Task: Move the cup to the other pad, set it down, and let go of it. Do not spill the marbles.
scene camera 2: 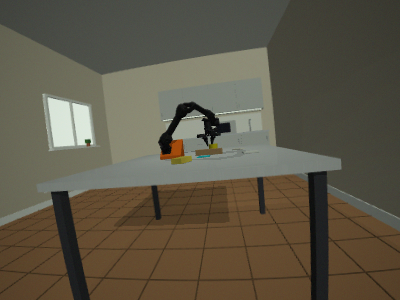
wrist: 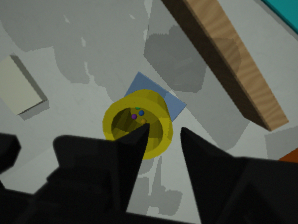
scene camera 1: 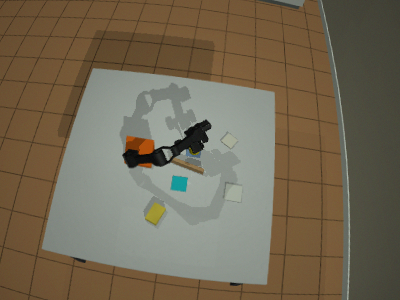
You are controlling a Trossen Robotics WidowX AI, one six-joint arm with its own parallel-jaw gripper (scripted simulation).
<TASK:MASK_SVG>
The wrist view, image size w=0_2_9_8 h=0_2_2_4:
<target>my gripper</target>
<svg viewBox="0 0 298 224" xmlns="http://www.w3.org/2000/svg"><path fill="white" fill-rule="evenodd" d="M16 135L0 133L0 174L12 168L18 158L21 145ZM181 128L182 151L201 224L298 224L298 163L248 156L233 157L188 128ZM194 223L126 212L148 143L149 123L145 123L114 141L72 135L56 137L53 141L53 149L59 166L48 175L47 183L34 194L5 189L0 181L0 224Z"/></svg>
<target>yellow cup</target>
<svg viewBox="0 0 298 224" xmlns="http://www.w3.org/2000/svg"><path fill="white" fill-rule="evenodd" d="M142 89L111 104L105 112L102 125L106 140L114 141L144 125L141 123L141 120L146 119L146 123L150 124L148 143L142 159L146 160L157 157L166 151L172 141L173 126L163 97L155 91Z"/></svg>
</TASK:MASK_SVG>
